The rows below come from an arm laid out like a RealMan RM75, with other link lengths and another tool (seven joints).
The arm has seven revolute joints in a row. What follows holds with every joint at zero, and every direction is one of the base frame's. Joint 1 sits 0.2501 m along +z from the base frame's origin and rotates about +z. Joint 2 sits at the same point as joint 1 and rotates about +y. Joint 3 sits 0.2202 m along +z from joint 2 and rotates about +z. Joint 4 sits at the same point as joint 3 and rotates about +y. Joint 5 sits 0.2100 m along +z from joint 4 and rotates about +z. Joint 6 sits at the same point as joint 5 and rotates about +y. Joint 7 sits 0.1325 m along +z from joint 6 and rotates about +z. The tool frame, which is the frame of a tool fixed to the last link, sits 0.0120 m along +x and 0.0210 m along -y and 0.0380 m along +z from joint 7; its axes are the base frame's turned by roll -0.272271, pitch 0.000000 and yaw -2.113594 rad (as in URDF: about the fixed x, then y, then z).
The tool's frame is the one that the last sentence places.
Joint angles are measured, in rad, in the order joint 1, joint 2, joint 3, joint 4, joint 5, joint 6, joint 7. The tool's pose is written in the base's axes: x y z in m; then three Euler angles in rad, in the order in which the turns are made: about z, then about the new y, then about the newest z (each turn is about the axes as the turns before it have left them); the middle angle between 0 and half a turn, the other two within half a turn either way. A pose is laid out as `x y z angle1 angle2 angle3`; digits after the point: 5 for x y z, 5 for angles.
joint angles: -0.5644, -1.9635, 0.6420, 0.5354, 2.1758, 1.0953, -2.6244
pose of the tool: -0.34079 0.37529 0.04428 1.91044 2.27855 1.04520
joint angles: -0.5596, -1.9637, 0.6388, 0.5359, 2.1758, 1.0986, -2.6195
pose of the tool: -0.34224 0.37363 0.04445 1.91064 2.27872 1.04460
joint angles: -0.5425, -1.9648, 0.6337, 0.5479, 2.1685, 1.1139, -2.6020
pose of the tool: -0.34501 0.36951 0.04676 1.90134 2.27567 1.04220
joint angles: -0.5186, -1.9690, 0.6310, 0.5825, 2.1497, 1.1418, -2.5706
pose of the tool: -0.34501 0.36653 0.05269 1.86996 2.26336 1.04202
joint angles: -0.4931, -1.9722, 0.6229, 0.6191, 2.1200, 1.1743, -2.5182
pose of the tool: -0.34383 0.36424 0.06093 1.82184 2.24073 1.04327
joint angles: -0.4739, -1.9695, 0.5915, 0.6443, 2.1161, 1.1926, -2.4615
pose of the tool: -0.34805 0.36185 0.07269 1.80273 2.20489 1.06807
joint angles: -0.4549, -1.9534, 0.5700, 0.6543, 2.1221, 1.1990, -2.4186
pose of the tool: -0.35741 0.35763 0.08586 1.81545 2.17510 1.11090
